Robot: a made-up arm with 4 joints.
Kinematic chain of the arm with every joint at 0, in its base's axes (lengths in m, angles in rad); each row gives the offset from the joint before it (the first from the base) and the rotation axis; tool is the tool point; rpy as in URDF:
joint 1: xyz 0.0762 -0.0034 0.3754 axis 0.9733 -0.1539 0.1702
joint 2: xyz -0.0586 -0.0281 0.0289 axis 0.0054 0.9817 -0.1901
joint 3: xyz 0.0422 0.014 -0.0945 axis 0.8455 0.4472 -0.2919
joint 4: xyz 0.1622 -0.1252 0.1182 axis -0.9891 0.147 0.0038
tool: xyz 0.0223 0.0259 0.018 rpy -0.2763 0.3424 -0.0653
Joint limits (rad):
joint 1: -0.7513..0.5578
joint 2: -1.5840..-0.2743
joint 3: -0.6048..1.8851
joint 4: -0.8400..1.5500
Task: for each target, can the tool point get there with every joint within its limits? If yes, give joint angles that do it. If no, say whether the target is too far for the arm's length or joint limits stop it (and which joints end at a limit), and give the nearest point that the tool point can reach.
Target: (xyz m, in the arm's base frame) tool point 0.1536 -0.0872 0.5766
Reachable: yes | joints 0.2321 -0.4695 -0.3438 -0.4571
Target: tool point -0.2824 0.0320 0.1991
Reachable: no: joint limits stop it (at a limit: joint 1, joint 2, joint 3, joint 4) | nearest point -0.1290 -0.1206 0.5315 | short by 0.397 m
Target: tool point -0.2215 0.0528 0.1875
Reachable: no: joint limits stop it (at a limit: joint 1, joint 2, joint 3) | nearest point -0.0772 0.1704 0.5299 | short by 0.390 m
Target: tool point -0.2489 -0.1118 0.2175
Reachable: no: joint limits stop it (at a limit: joint 1, joint 2, joint 3, joint 4) | nearest point -0.1290 -0.1206 0.5315 | short by 0.336 m
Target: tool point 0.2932 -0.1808 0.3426
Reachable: yes | joints 0.1551 -0.5512 0.9918 -0.4721
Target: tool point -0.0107 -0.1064 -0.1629
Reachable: no: too far | nearest point 0.1911 -0.0890 0.0934 | short by 0.327 m
